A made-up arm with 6 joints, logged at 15 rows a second.
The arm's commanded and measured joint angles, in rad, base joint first. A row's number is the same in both.
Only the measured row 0 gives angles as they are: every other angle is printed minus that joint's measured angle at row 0.
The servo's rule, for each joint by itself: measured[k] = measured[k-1] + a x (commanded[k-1-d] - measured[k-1]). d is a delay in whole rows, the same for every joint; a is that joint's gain. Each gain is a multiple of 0.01, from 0.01 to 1. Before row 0 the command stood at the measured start. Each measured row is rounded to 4 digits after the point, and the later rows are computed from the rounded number. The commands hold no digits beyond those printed.
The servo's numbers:
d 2
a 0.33 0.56 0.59 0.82 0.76 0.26
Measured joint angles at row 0:
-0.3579 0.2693 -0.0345 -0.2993 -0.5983 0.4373
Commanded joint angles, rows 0 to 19:
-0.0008 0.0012 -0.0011 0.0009 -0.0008 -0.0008
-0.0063 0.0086 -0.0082 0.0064 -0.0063 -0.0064
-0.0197 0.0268 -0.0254 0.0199 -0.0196 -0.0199
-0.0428 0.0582 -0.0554 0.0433 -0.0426 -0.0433
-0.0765 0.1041 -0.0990 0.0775 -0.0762 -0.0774
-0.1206 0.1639 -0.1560 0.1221 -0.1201 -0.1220
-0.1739 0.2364 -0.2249 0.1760 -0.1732 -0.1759
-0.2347 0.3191 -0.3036 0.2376 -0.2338 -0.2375
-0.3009 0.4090 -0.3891 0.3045 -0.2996 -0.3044
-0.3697 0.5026 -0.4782 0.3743 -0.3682 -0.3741
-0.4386 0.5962 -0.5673 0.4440 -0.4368 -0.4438
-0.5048 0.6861 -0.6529 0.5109 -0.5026 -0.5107
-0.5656 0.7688 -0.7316 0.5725 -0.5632 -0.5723
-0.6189 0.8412 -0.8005 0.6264 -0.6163 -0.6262
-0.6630 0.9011 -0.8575 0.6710 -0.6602 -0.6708
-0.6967 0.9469 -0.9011 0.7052 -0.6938 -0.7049
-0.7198 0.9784 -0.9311 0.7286 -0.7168 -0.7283
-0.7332 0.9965 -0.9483 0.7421 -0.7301 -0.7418
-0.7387 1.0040 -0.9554 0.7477 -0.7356 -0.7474
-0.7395 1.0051 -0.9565 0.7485 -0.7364 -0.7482
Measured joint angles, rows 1 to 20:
0.0000 0.0000 0.0000 0.0000 0.0000 0.0000
0.0000 0.0000 0.0000 0.0000 0.0000 0.0000
-0.0003 0.0007 -0.0006 0.0007 -0.0006 -0.0002
-0.0023 0.0051 -0.0051 0.0054 -0.0049 -0.0018
-0.0080 0.0173 -0.0171 0.0173 -0.0161 -0.0065
-0.0195 0.0402 -0.0397 0.0386 -0.0362 -0.0161
-0.0383 0.0760 -0.0747 0.0705 -0.0666 -0.0320
-0.0655 0.1252 -0.1227 0.1128 -0.1073 -0.0554
-0.1013 0.1875 -0.1830 0.1646 -0.1574 -0.0867
-0.1453 0.2612 -0.2542 0.2245 -0.2155 -0.1259
-0.1966 0.3440 -0.3338 0.2901 -0.2794 -0.1723
-0.2537 0.4328 -0.4190 0.3591 -0.3469 -0.2248
-0.3147 0.5243 -0.5065 0.4287 -0.4152 -0.2817
-0.3774 0.6149 -0.5929 0.4961 -0.4816 -0.3412
-0.4395 0.7011 -0.6747 0.5587 -0.5436 -0.4013
-0.4987 0.7796 -0.7489 0.6142 -0.5989 -0.4598
-0.5529 0.8476 -0.8130 0.6608 -0.6455 -0.5147
-0.6004 0.9032 -0.8650 0.6972 -0.6822 -0.5642
-0.6398 0.9453 -0.9040 0.7229 -0.7085 -0.6069
-0.6706 0.9740 -0.9301 0.7386 -0.7249 -0.6420

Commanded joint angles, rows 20 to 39:
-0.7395 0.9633 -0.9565 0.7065 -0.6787 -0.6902
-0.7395 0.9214 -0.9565 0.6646 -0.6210 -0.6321
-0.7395 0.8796 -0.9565 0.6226 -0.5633 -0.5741
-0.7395 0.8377 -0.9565 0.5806 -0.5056 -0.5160
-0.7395 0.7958 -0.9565 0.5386 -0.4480 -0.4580
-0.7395 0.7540 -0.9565 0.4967 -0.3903 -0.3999
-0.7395 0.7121 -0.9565 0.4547 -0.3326 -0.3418
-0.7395 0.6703 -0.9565 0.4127 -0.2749 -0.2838
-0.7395 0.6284 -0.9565 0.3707 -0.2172 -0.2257
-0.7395 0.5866 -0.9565 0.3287 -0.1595 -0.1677
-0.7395 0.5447 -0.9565 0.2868 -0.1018 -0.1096
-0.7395 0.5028 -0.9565 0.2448 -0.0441 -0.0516
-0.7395 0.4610 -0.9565 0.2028 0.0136 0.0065
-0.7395 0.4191 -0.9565 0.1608 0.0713 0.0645
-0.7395 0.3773 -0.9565 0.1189 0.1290 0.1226
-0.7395 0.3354 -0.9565 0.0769 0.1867 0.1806
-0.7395 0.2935 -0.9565 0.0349 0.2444 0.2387
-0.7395 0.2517 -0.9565 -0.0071 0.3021 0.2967
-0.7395 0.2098 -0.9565 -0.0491 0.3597 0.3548
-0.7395 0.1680 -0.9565 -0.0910 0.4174 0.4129
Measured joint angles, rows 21 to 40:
-0.6931 0.9908 -0.9450 0.7461 -0.7330 -0.6694
-0.7084 0.9988 -0.9518 0.7481 -0.7356 -0.6899
-0.7187 0.9789 -0.9546 0.7140 -0.6924 -0.6900
-0.7256 0.9467 -0.9557 0.6735 -0.6381 -0.6749
-0.7302 0.9091 -0.9562 0.6318 -0.5813 -0.6487
-0.7333 0.8691 -0.9564 0.5898 -0.5238 -0.6142
-0.7353 0.8281 -0.9565 0.5478 -0.4662 -0.5736
-0.7367 0.7866 -0.9565 0.5059 -0.4085 -0.5284
-0.7376 0.7449 -0.9565 0.4639 -0.3508 -0.4799
-0.7382 0.7031 -0.9565 0.4219 -0.2931 -0.4289
-0.7386 0.6613 -0.9565 0.3799 -0.2354 -0.3761
-0.7389 0.6195 -0.9565 0.3379 -0.1777 -0.3219
-0.7391 0.5776 -0.9565 0.2960 -0.1200 -0.2667
-0.7392 0.5357 -0.9565 0.2540 -0.0623 -0.2108
-0.7393 0.4939 -0.9565 0.2120 -0.0046 -0.1543
-0.7394 0.4520 -0.9565 0.1700 0.0531 -0.0974
-0.7394 0.4102 -0.9565 0.1281 0.1108 -0.0402
-0.7394 0.3683 -0.9565 0.0861 0.1685 0.0172
-0.7394 0.3264 -0.9565 0.0441 0.2262 0.0748
-0.7394 0.2846 -0.9565 0.0021 0.2839 0.1325

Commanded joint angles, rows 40 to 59:
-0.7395 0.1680 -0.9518 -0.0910 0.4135 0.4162
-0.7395 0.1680 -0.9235 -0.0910 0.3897 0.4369
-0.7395 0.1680 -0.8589 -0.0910 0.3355 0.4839
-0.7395 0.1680 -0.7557 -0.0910 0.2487 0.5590
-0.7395 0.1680 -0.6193 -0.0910 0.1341 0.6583
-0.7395 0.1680 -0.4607 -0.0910 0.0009 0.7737
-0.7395 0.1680 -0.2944 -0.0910 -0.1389 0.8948
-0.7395 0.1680 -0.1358 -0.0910 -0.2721 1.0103
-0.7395 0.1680 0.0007 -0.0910 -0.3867 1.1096
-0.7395 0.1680 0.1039 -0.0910 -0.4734 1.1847
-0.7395 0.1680 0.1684 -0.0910 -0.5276 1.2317
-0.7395 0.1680 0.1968 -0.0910 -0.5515 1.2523
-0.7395 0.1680 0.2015 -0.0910 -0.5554 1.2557
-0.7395 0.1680 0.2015 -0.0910 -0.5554 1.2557
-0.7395 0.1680 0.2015 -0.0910 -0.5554 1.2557
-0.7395 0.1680 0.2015 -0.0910 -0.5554 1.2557
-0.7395 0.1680 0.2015 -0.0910 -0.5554 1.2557
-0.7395 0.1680 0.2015 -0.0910 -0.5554 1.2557
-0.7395 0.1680 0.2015 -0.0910 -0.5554 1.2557
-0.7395 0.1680 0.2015 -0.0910 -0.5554 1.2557
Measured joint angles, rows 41 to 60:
-0.7394 0.2427 -0.9565 -0.0399 0.3415 0.1903
-0.7394 0.2009 -0.9565 -0.0818 0.3992 0.2482
-0.7394 0.1825 -0.9537 -0.0893 0.4101 0.2919
-0.7394 0.1744 -0.9359 -0.0907 0.3946 0.3296
-0.7394 0.1708 -0.8905 -0.0909 0.3497 0.3697
-0.7394 0.1692 -0.8110 -0.0910 0.2729 0.4189
-0.7394 0.1685 -0.6979 -0.0910 0.1674 0.4811
-0.7394 0.1682 -0.5580 -0.0910 0.0409 0.5572
-0.7394 0.1681 -0.4025 -0.0910 -0.0957 0.6450
-0.7394 0.1680 -0.2451 -0.0910 -0.2298 0.7400
-0.7394 0.1680 -0.1001 -0.0910 -0.3490 0.8361
-0.7394 0.1680 0.0203 -0.0910 -0.4435 0.9267
-0.7394 0.1680 0.1077 -0.0910 -0.5074 1.0060
-0.7394 0.1680 0.1603 -0.0910 -0.5409 1.0700
-0.7394 0.1680 0.1846 -0.0910 -0.5519 1.1183
-0.7394 0.1680 0.1946 -0.0910 -0.5546 1.1540
-0.7394 0.1680 0.1987 -0.0910 -0.5552 1.1804
-0.7394 0.1680 0.2004 -0.0910 -0.5554 1.2000
-0.7394 0.1680 0.2010 -0.0910 -0.5554 1.2145
-0.7394 0.1680 0.2013 -0.0910 -0.5554 1.2252

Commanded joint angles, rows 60 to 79:
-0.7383 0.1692 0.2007 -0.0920 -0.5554 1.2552
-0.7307 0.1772 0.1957 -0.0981 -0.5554 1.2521
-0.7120 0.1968 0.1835 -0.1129 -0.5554 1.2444
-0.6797 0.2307 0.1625 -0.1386 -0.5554 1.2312
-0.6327 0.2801 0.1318 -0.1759 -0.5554 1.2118
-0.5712 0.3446 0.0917 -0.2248 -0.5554 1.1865
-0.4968 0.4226 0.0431 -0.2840 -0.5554 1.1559
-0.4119 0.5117 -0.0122 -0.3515 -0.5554 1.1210
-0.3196 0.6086 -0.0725 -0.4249 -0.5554 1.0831
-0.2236 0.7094 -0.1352 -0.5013 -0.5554 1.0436
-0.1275 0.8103 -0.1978 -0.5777 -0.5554 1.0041
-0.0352 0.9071 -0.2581 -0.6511 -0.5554 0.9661
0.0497 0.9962 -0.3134 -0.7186 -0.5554 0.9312
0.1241 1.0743 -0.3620 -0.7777 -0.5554 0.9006
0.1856 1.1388 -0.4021 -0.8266 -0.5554 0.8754
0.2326 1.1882 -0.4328 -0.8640 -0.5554 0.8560
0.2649 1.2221 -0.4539 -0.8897 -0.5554 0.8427
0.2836 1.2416 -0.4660 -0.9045 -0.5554 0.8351
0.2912 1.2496 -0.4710 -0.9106 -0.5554 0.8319
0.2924 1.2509 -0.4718 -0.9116 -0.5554 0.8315
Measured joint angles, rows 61 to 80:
-0.7394 0.1680 0.2014 -0.0910 -0.5554 1.2331
-0.7394 0.1680 0.2015 -0.0910 -0.5554 1.2390
-0.7390 0.1687 0.2010 -0.0918 -0.5554 1.2432
-0.7363 0.1735 0.1979 -0.0970 -0.5554 1.2455
-0.7283 0.1865 0.1894 -0.1100 -0.5554 1.2452
-0.7123 0.2113 0.1735 -0.1335 -0.5554 1.2416
-0.6860 0.2498 0.1489 -0.1683 -0.5554 1.2339
-0.6481 0.3029 0.1152 -0.2146 -0.5554 1.2216
-0.5982 0.3699 0.0727 -0.2715 -0.5554 1.2045
-0.5367 0.4493 0.0226 -0.3371 -0.5554 1.1828
-0.4651 0.5385 -0.0335 -0.4091 -0.5554 1.1569
-0.3854 0.6342 -0.0935 -0.4847 -0.5554 1.1274
-0.3003 0.7328 -0.1550 -0.5610 -0.5554 1.0953
-0.2128 0.8304 -0.2158 -0.6349 -0.5554 1.0617
-0.1262 0.9232 -0.2734 -0.7035 -0.5554 1.0278
-0.0436 1.0078 -0.3257 -0.7643 -0.5554 0.9947
0.0320 1.0812 -0.3708 -0.8154 -0.5554 0.9637
0.0982 1.1411 -0.4074 -0.8553 -0.5554 0.9357
0.1532 1.1865 -0.4348 -0.8835 -0.5554 0.9115
0.1962 1.2174 -0.4532 -0.9007 -0.5554 0.8916

